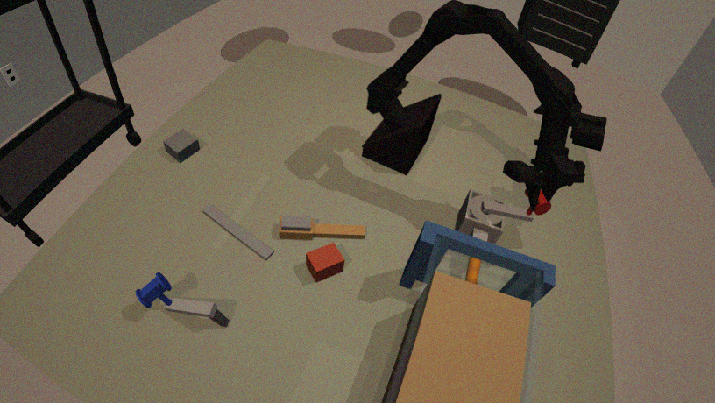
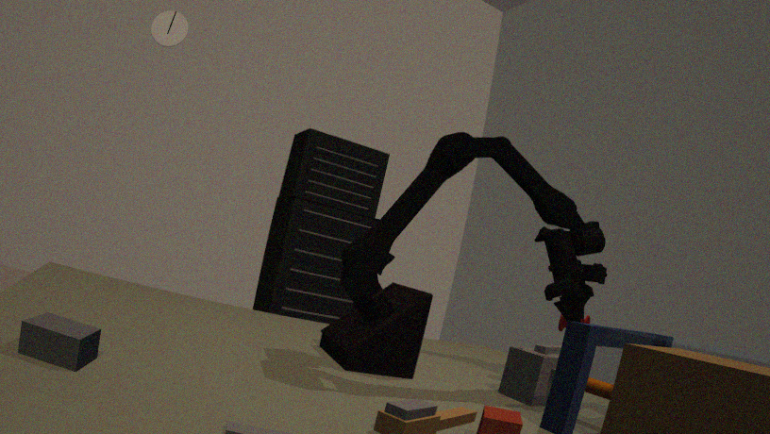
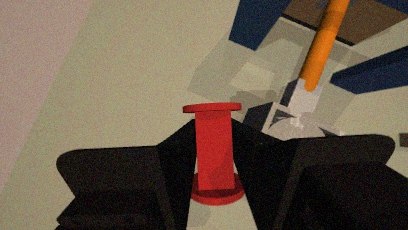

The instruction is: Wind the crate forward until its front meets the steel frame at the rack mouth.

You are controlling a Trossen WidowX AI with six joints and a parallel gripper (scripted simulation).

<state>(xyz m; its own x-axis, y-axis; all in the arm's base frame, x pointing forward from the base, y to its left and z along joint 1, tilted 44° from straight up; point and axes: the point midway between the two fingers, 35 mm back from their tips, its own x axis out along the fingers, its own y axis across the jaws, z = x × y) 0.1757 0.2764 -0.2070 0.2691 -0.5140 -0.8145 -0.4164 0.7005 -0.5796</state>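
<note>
Now: the red-knobbed winch handle 10 mm behind my gripper tip, 40 mm to the right of it and 30 mm below it. The rest, counted from my gripper tip: grey winch: 10 mm behind, 110 mm to the right, 100 mm below; red knob: 10 mm behind, 10 mm to the right; brown crate: 380 mm ahead, 110 mm to the right, 90 mm below.
</note>
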